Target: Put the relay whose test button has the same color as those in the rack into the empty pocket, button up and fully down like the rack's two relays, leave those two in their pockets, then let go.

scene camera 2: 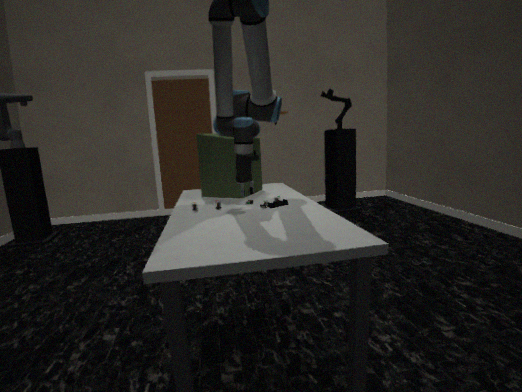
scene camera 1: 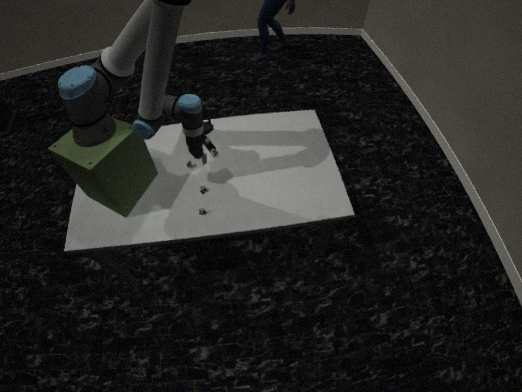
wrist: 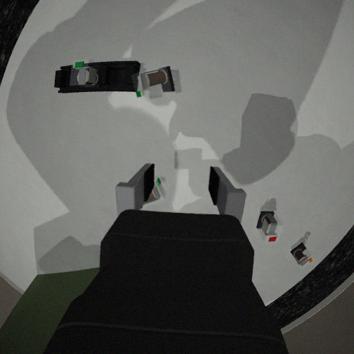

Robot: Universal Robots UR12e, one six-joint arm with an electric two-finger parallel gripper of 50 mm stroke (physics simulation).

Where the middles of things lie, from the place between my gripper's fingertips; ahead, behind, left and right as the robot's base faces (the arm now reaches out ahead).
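Labels:
Black rack (wrist: 112, 75): my gripper 5 cm above it, 5 cm short of it, 14 cm to the right of it.

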